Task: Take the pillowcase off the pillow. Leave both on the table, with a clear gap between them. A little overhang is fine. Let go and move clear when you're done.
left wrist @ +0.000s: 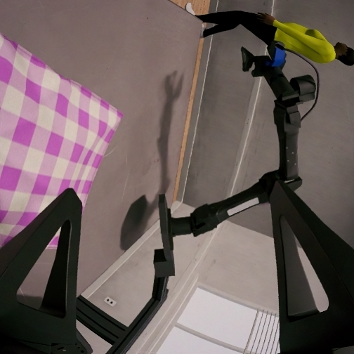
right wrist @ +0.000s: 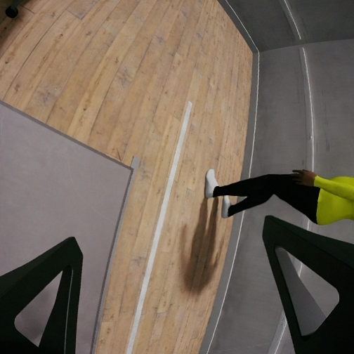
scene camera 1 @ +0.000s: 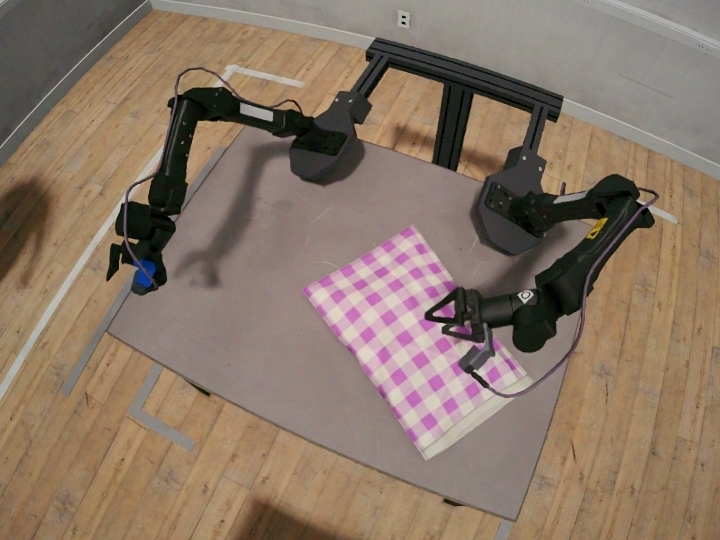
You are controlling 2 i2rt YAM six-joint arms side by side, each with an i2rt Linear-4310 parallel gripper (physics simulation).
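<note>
A pink-and-white checked pillowcase (scene camera 1: 380, 337) (left wrist: 45, 135) lies flat on the table, right of the middle in scene camera 1. The cream pillow (scene camera 1: 478, 422) is inside it; a strip shows along the open edge at the lower right. The rest of the pillow is hidden. My left gripper (scene camera 1: 435, 324) (left wrist: 170, 193) is open and empty, raised above the right part of the pillowcase and apart from it. My right gripper (scene camera 1: 125, 283) (right wrist: 169, 239) is open and empty, raised near the table's left edge, far from the pillowcase.
The grey table (scene camera 1: 244, 325) (left wrist: 125, 45) (right wrist: 55, 185) has its front edge at the bottom of scene camera 1. Both arm bases stand at its back edge on a black frame (scene camera 1: 465, 78). A person in a yellow top (left wrist: 310, 42) (right wrist: 340, 200) stands beyond the table.
</note>
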